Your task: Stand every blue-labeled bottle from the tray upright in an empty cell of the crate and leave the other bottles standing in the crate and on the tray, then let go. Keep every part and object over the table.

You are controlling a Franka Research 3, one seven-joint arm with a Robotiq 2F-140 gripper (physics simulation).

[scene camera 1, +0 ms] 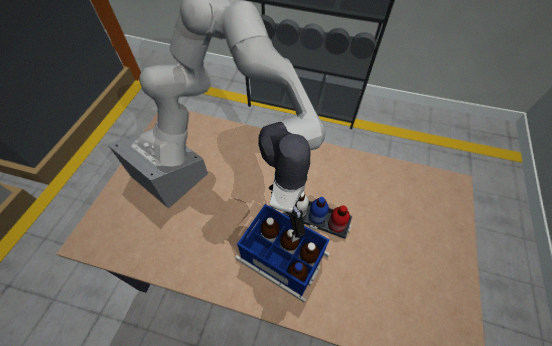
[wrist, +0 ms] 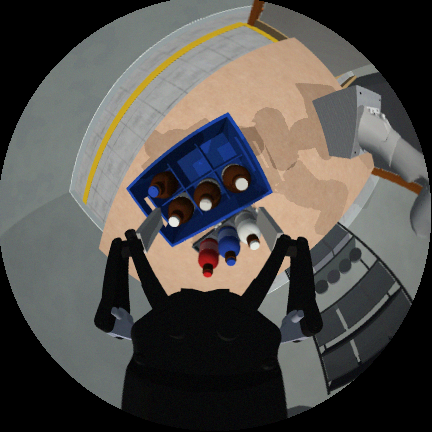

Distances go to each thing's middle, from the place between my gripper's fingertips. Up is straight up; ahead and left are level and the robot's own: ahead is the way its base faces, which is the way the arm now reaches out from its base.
Right now my hand is 18 cm to the right of the white bottle (wrist: 248, 232), 18 cm above it and 2 cm past it.
